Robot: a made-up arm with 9 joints. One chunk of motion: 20 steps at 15 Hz.
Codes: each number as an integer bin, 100 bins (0 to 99) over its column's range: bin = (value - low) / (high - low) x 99, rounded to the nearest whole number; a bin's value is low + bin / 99 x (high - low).
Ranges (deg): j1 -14..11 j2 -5..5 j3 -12..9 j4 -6..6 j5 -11..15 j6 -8..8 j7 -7..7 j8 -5..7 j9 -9..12
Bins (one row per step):
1: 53 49 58 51 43 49 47 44 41
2: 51 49 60 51 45 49 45 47 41
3: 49 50 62 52 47 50 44 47 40
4: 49 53 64 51 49 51 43 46 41
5: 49 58 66 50 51 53 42 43 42
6: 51 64 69 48 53 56 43 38 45
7: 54 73 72 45 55 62 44 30 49
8: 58 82 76 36 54 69 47 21 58
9: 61 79 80 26 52 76 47 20 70
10: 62 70 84 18 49 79 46 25 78
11: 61 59 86 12 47 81 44 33 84
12: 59 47 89 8 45 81 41 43 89
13: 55 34 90 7 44 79 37 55 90
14: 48 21 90 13 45 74 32 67 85
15: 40 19 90 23 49 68 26 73 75
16: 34 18 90 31 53 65 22 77 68
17: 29 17 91 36 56 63 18 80 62
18: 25 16 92 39 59 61 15 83 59
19: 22 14 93 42 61 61 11 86 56
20: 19 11 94 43 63 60 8 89 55
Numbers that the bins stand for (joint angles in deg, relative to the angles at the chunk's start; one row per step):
1: -0.62 -0.05 0.30 0.18 0.29 -0.08 -0.35 0.33 -0.30
2: -1.12 -0.05 0.73 0.18 0.82 -0.08 -0.64 0.70 -0.30
3: -1.63 0.05 1.15 0.30 1.34 0.08 -0.78 0.70 -0.52
4: -1.63 0.35 1.58 0.18 1.87 0.24 -0.92 0.58 -0.30
5: -1.63 0.86 2.00 0.06 2.39 0.57 -1.06 0.21 -0.09
6: -1.12 1.46 2.64 -0.18 2.92 1.05 -0.92 -0.39 0.55
7: -0.36 2.37 3.27 -0.55 3.44 2.02 -0.78 -1.36 1.39
8: 0.65 3.28 4.12 -1.64 3.18 3.15 -0.35 -2.45 3.30
9: 1.40 2.98 4.97 -2.85 2.66 4.28 -0.35 -2.58 5.85
10: 1.66 2.07 5.82 -3.82 1.87 4.77 -0.49 -1.97 7.55
11: 1.40 0.96 6.24 -4.55 1.34 5.09 -0.78 -1.00 8.82
12: 0.90 -0.25 6.88 -5.03 0.82 5.09 -1.20 0.21 9.88
13: -0.11 -1.57 7.09 -5.15 0.56 4.77 -1.77 1.67 10.09
14: -1.88 -2.88 7.09 -4.42 0.82 3.96 -2.47 3.12 9.03
15: -3.90 -3.08 7.09 -3.21 1.87 2.99 -3.32 3.85 6.91
16: -5.41 -3.18 7.09 -2.24 2.92 2.51 -3.89 4.33 5.42
17: -6.68 -3.28 7.30 -1.64 3.71 2.18 -4.45 4.70 4.15
18: -7.69 -3.38 7.52 -1.27 4.49 1.86 -4.88 5.06 3.52
19: -8.44 -3.59 7.73 -0.91 5.02 1.86 -5.44 5.42 2.88
20: -9.20 -3.89 7.94 -0.79 5.55 1.70 -5.87 5.79 2.67

